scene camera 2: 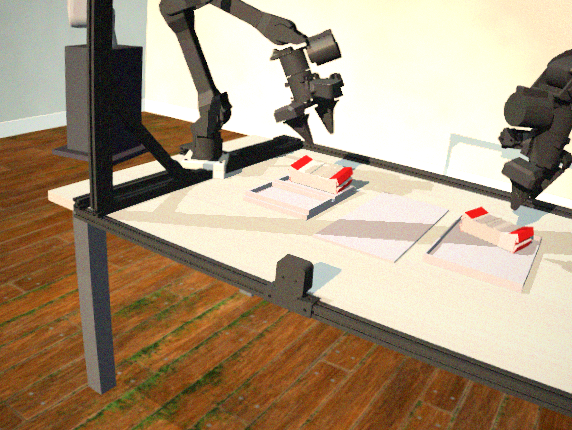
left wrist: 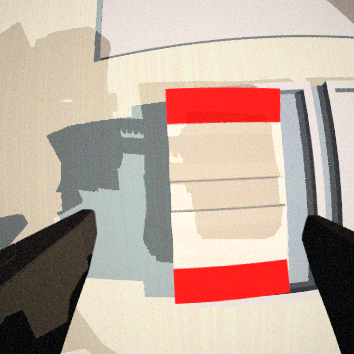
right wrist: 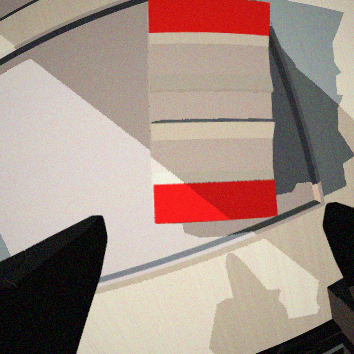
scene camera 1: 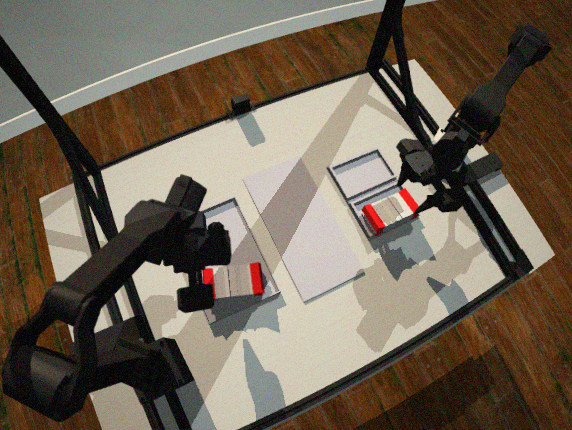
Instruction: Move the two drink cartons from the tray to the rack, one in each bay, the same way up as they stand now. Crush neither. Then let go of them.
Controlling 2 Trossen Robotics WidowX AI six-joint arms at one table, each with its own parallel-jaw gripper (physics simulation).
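Frame: origin at the left arm's base, x right, y ahead, z up, level; metres.
Where they show: left gripper, fingertip midpoint: (scene camera 2: 322, 139) (left wrist: 203, 225) (scene camera 1: 406, 199); right gripper, fingertip midpoint: (scene camera 2: 522, 203) (right wrist: 218, 222) (scene camera 1: 207, 273); left arm's base at its link origin: (scene camera 2: 206, 156); right arm's base at its link origin: (scene camera 1: 151, 370).
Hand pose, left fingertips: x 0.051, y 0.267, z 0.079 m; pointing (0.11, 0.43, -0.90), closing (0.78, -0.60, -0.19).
Each offset is from my left fingertips to the top centre of the thing. "spot": to the spot under its first point. Level surfaces: height alone.
One pale carton with red ends {dz -0.052, dx +0.012, dy +0.004 m} (scene camera 1: 390, 210) (scene camera 2: 320, 172) (left wrist: 227, 200) lies in the bay of the two-bay rack {dz -0.095, dx +0.074, dy -0.036 m} (scene camera 1: 362, 172) (scene camera 2: 275, 204) (left wrist: 320, 150) nearer the bottom of scene camera 1; the other bay is empty. The other carton {dz -0.077, dx +0.230, dy +0.348 m} (scene camera 1: 235, 280) (scene camera 2: 492, 227) (right wrist: 212, 105) lies at one end of the tray {dz -0.099, dx +0.287, dy +0.314 m} (scene camera 2: 475, 273) (right wrist: 75, 150). My left gripper (scene camera 1: 409, 198) (scene camera 2: 321, 138) (left wrist: 203, 225) is open and empty above the rack carton. My right gripper (scene camera 1: 207, 270) (right wrist: 218, 222) is open and empty above the tray; one finger is hard to see in scene camera 2.
A flat pale board {dz -0.111 m} (scene camera 1: 320, 235) (scene camera 2: 370, 220) (left wrist: 225, 25) lies between the tray and the rack. A small black block {spot: dz -0.069, dx +0.488, dy -0.045 m} (scene camera 1: 241, 104) (scene camera 2: 294, 275) stands on the table's edge rail. Black frame posts rise at both ends of the table.
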